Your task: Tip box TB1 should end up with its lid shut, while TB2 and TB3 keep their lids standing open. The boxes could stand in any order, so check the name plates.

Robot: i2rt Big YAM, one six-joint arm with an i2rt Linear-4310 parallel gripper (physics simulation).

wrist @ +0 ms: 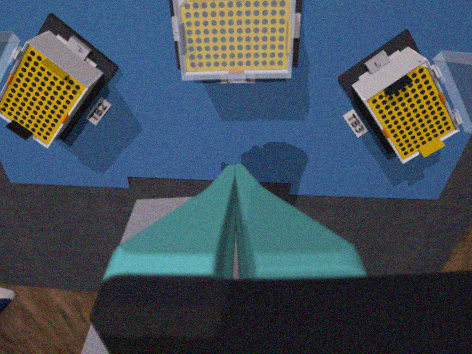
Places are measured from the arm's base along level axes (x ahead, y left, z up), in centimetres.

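Pixels of known places: gripper, fingertip midpoint: (235, 177).
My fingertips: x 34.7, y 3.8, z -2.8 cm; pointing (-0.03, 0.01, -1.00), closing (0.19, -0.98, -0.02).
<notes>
Ahead of a thing's pixels: the offset from my fingertips to its top centre. "*": to the spot under its first point. Level surfaces: height alone.
My gripper (235, 177) is shut and empty, pointing at the blue surface below the middle box. The middle tip box @[dx -1.6, dy +0.1, dz -23.7 cm] (237, 37) is at the top centre, partly cut off by the view's edge. Its clear lid lies shut over the yellow tip rack; its name plate does not show. Box TB2 @[dx -12.1, dy +23.5, dz -24.0 cm] (47, 90) is at the left, turned at an angle, its clear lid @[* dx -6.2, dy +26.2, dz -24.9 cm] (6, 52) standing open at the left edge. Box TB3 @[dx -5.1, dy -23.6, dz -24.0 cm] (412, 110) is at the right, angled the other way, its clear lid (457, 85) standing open on its right side.
The name plates TB2 @[* dx -15.7, dy +17.7, dz -31.2 cm] (99, 111) and TB3 @[* dx -10.3, dy -19.4, dz -31.2 cm] (355, 123) lie beside their boxes on the blue mat @[dz -31.4 cm] (190, 150). A dark surface @[dz -31.7 cm] (400, 235) borders the mat's near edge. A light grey piece (150, 215) shows behind the left finger. Wooden floor shows at the lower left.
</notes>
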